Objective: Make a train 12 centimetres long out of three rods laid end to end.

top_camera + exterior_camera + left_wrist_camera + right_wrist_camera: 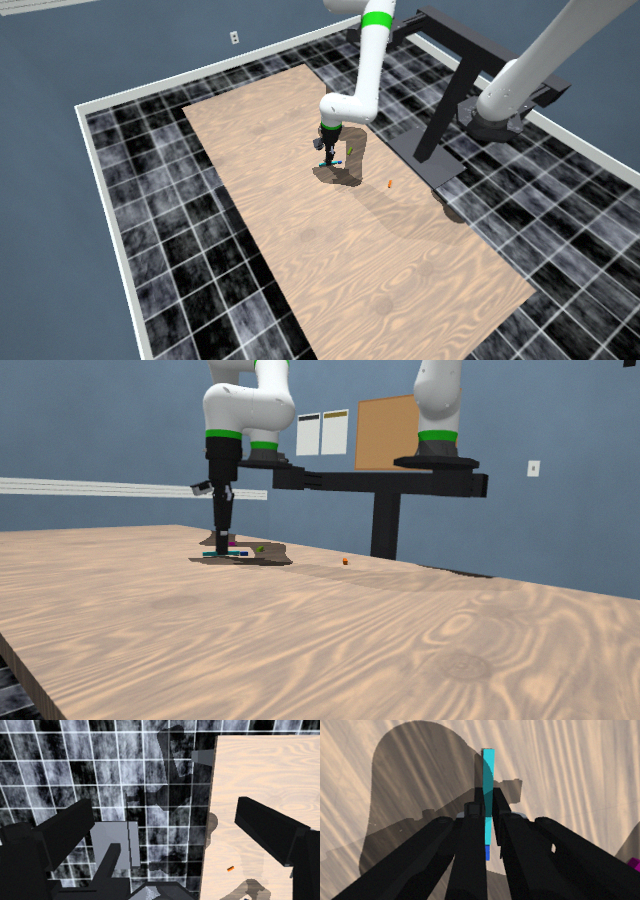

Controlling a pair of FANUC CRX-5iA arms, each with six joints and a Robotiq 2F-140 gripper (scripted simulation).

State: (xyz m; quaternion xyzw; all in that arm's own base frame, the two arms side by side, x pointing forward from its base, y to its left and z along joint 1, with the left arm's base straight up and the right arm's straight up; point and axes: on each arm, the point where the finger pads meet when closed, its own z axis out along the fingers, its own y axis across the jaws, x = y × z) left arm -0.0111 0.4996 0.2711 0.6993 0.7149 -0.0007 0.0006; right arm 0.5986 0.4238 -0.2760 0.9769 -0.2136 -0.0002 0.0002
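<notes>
Right now my right hand is 30 mm above the turquoise rod. Round my right hand: lime rod: 150 mm behind, 30 mm below; magenta rod: 150 mm behind, 140 mm to the right, 30 mm below; orange rod: 280 mm to the left, 190 mm behind, 30 mm below.
</notes>
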